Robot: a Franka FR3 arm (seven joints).
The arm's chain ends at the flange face. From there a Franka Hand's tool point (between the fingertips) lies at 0.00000 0.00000 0.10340 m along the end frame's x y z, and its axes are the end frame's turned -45 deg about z.
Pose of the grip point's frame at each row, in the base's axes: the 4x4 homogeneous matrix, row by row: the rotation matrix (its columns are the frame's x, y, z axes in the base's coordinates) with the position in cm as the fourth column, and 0 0 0 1 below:
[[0.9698 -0.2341 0.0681 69.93], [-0.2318 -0.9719 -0.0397 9.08], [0.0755 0.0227 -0.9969 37.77], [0 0 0 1]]
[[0.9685 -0.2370 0.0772 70.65], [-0.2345 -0.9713 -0.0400 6.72], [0.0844 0.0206 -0.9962 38.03], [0 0 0 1]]
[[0.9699 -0.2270 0.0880 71.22], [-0.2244 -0.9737 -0.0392 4.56], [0.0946 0.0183 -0.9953 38.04], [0 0 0 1]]
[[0.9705 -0.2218 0.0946 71.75], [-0.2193 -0.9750 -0.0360 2.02], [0.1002 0.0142 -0.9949 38.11], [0 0 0 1]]
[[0.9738 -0.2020 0.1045 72.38], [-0.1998 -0.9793 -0.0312 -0.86], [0.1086 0.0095 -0.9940 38.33], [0 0 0 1]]
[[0.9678 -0.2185 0.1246 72.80], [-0.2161 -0.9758 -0.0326 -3.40], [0.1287 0.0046 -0.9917 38.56], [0 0 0 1]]
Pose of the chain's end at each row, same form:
[[0.5202 -0.8513 0.0681 69.23], [-0.8511 -0.5233 -0.0397 9.49], [0.0694 -0.0373 -0.9969 48.08], [0 0 0 1]]
[[0.5172 -0.8524 0.0772 69.85], [-0.8526 -0.5210 -0.0400 7.13], [0.0742 -0.0451 -0.9962 48.33], [0 0 0 1]]
[[0.5253 -0.8463 0.0880 70.31], [-0.8472 -0.5298 -0.0392 4.97], [0.0798 -0.0540 -0.9953 48.33], [0 0 0 1]]
[[0.5294 -0.8431 0.0946 70.77], [-0.8445 -0.5344 -0.0360 2.39], [0.0809 -0.0608 -0.9949 48.40], [0 0 0 1]]
[[0.5457 -0.8314 0.1045 71.30], [-0.8337 -0.5512 -0.0312 -0.54], [0.0835 -0.0701 -0.9940 48.61], [0 0 0 1]]
[[0.5298 -0.8388 0.1246 71.51], [-0.8428 -0.5372 -0.0326 -3.06], [0.0943 -0.0878 -0.9917 48.81], [0 0 0 1]]

